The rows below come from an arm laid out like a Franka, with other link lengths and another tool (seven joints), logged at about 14 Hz.
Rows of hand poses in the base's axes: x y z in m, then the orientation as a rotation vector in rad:
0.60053, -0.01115, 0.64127, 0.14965, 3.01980, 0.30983
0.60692, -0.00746, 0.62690, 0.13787, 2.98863, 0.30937
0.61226, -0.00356, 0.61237, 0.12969, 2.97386, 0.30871
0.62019, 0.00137, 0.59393, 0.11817, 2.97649, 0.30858
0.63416, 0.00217, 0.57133, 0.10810, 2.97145, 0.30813
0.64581, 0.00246, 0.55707, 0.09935, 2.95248, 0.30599
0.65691, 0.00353, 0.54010, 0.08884, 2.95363, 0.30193
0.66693, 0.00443, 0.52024, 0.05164, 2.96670, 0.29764
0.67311, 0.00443, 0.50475, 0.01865, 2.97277, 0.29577
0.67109, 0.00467, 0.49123, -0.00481, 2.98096, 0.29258
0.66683, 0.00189, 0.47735, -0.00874, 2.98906, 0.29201
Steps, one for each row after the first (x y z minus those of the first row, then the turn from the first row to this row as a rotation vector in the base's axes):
0.00639, 0.00369, -0.01437, -0.00010, -0.03215, 0.00361
0.01173, 0.00759, -0.02890, -0.00052, -0.04769, 0.00706
0.01966, 0.01252, -0.04734, -0.00108, -0.04634, 0.01496
0.03363, 0.01332, -0.06994, -0.00164, -0.05240, 0.02094
0.04528, 0.01361, -0.08420, -0.00298, -0.07219, 0.02431
0.05638, 0.01468, -0.10117, -0.00611, -0.07236, 0.03124
0.06640, 0.01558, -0.12103, -0.01055, -0.06308, 0.05723
0.07258, 0.01558, -0.13652, -0.01306, -0.05981, 0.07967
0.07056, 0.01582, -0.15004, -0.01613, -0.05353, 0.09592
0.06630, 0.01304, -0.16392, -0.01677, -0.04578, 0.09930

